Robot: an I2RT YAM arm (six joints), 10 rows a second.
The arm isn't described. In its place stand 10 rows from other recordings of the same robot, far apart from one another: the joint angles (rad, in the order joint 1, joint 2, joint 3, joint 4, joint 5, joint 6), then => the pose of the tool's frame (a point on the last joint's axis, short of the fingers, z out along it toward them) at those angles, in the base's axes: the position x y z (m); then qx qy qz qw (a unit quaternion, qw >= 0).
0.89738 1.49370 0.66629 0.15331 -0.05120 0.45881 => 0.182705, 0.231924, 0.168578, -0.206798, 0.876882, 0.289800, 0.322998
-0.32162 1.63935 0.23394 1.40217 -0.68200 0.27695 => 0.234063, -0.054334, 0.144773, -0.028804, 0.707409, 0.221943, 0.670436
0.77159 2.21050 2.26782 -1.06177 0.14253 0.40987 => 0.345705, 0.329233, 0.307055, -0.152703, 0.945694, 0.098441, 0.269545
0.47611 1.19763 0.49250 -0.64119 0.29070 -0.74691 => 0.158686, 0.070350, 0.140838, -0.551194, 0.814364, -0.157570, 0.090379
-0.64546 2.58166 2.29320 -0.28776 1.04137 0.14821 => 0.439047, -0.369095, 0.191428, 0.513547, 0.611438, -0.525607, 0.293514
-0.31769 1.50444 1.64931 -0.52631 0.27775 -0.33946 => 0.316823, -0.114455, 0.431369, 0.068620, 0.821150, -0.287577, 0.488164
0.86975 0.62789 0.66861 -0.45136 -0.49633 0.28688 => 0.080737, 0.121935, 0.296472, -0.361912, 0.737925, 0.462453, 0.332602
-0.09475 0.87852 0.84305 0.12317 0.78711 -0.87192 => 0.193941, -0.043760, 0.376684, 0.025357, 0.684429, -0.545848, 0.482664
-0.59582 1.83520 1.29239 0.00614 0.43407 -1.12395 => 0.340156, -0.248721, 0.238802, -0.118807, 0.847240, -0.487942, 0.173152
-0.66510 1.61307 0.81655 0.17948 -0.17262 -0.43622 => 0.266830, -0.201506, 0.180950, 0.061764, 0.883854, -0.174017, 0.429774
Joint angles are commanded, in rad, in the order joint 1, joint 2, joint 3, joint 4, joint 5, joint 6. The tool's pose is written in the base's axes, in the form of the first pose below.
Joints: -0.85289, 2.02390, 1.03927, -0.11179, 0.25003, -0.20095
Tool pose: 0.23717, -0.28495, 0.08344, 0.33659, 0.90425, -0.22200, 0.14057
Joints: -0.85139, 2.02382, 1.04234, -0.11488, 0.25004, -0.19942
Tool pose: 0.23795, -0.28499, 0.08404, 0.33660, 0.90424, -0.22180, 0.14093
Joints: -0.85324, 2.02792, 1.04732, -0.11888, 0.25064, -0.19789
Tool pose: 0.23794, -0.28606, 0.08357, 0.33812, 0.90401, -0.22136, 0.13941
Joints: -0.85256, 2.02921, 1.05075, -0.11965, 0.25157, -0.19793
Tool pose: 0.23864, -0.28652, 0.08390, 0.33791, 0.90387, -0.22201, 0.13983
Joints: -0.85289, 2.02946, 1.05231, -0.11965, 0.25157, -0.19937
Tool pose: 0.23881, -0.28691, 0.08418, 0.33744, 0.90389, -0.22243, 0.14019
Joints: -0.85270, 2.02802, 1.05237, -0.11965, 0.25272, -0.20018
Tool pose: 0.23887, -0.28693, 0.08471, 0.33712, 0.90375, -0.22329, 0.14046
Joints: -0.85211, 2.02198, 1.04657, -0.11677, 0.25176, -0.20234
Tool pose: 0.23835, -0.28595, 0.08560, 0.33585, 0.90390, -0.22372, 0.14185
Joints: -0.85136, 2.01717, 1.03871, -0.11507, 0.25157, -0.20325
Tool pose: 0.23739, -0.28442, 0.08551, 0.33506, 0.90437, -0.22335, 0.14131
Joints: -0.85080, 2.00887, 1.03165, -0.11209, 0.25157, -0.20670
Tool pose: 0.23665, -0.28326, 0.08689, 0.33333, 0.90449, -0.22452, 0.14278
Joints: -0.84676, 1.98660, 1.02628, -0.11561, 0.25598, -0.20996
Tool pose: 0.23685, -0.28146, 0.09323, 0.33072, 0.90349, -0.22933, 0.14740
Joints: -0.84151, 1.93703, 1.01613, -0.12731, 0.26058, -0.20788
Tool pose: 0.23615, -0.27802, 0.10731, 0.33031, 0.89974, -0.23694, 0.15881
